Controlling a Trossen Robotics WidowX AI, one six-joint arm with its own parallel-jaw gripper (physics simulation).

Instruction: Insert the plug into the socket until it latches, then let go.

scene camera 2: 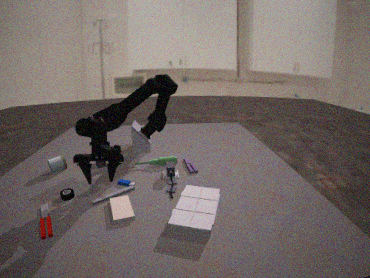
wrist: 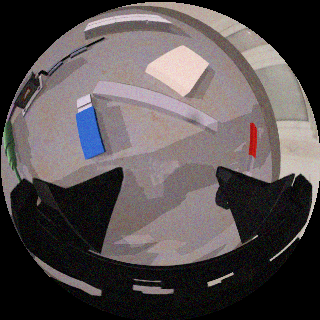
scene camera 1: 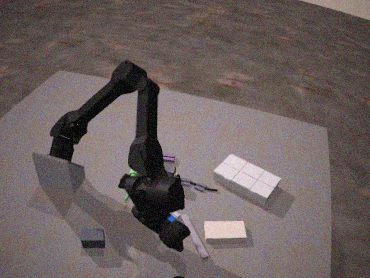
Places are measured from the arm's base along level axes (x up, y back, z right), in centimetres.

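Pixels of known places: gripper, fingertip midpoint: (scene camera 2: pixel 101 183) (wrist: pixel 171 171); arm's base, origin of the base link: (scene camera 2: pixel 145 133) (scene camera 1: pixel 59 159).
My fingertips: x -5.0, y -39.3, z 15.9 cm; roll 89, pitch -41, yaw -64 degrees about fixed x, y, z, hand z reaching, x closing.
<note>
Ahead of a thing's pixels: the offset from my fingertips to its top centre. "*": to the spot under its first point.
The plug, a blue stick with a white end {dx -1.2, dy +2.3, dz -8.9 cm} (scene camera 1: pixel 172 218) (scene camera 2: pixel 125 183) (wrist: pixel 90 132), lies flat on the table. The socket, a dark block on a white base {dx +2.1, dy +7.1, dz -25.6 cm} (scene camera 2: pixel 171 171) (wrist: pixel 28 95), stands apart from the plug, at the far left of the wrist view; the arm mostly hides it in scene camera 1. My gripper (scene camera 2: pixel 101 182) (wrist: pixel 171 171) is open and empty, with its fingers wide apart and pointing down above the table. The plug is outside the fingers, ahead of the left finger in the wrist view.
A pale bar {dx -1.4, dy -5.0, dz -5.0 cm} (scene camera 1: pixel 194 237) (wrist: pixel 150 100) lies close to the plug's white end. Beyond it are a cream block {dx -0.9, dy -13.0, dz -8.6 cm} (scene camera 1: pixel 224 230) (scene camera 2: pixel 121 208) and a white tiled block {dx +1.1, dy -17.2, dz -30.4 cm} (scene camera 1: pixel 247 175) (scene camera 2: pixel 196 207). A green screwdriver {dx +0.9, dy +16.5, dz -20.0 cm} (scene camera 2: pixel 165 161), a purple piece {dx -1.2, dy +13.4, dz -34.2 cm} (scene camera 2: pixel 190 166), a black roll {dx -0.5, dy -4.5, dz +11.8 cm} (scene camera 2: pixel 67 194) and red-handled pliers {* dx -1.4, dy -21.3, dz +12.1 cm} (scene camera 2: pixel 46 227) lie around.
</note>
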